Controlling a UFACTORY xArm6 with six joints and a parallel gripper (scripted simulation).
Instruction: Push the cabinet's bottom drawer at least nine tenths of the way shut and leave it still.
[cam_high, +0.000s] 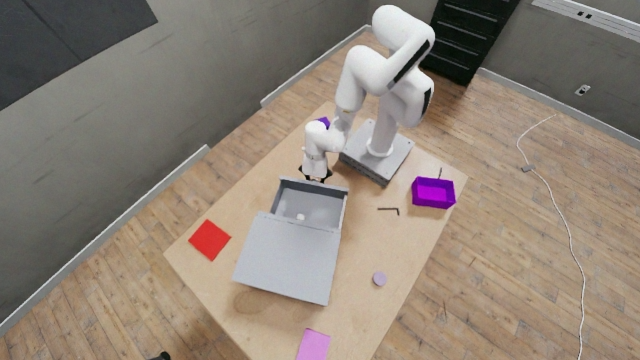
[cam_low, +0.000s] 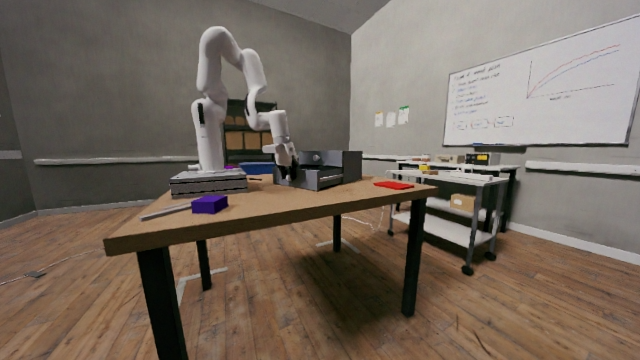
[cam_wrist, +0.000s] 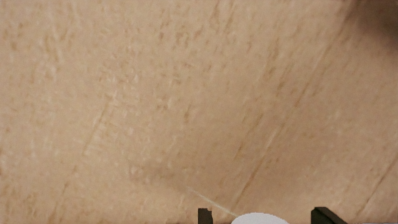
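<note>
Right now my hand is 120 mm short of the bottom drawer, 50 mm to the right of it and 30 mm above it. The rest, counted from my hand: grey cabinet (230 mm ahead, 90 mm to the left, 10 mm above); then lilac disc (430 mm to the left, 180 mm ahead, 50 mm below); then purple block (320 mm behind, 190 mm to the right, 40 mm below).
</note>
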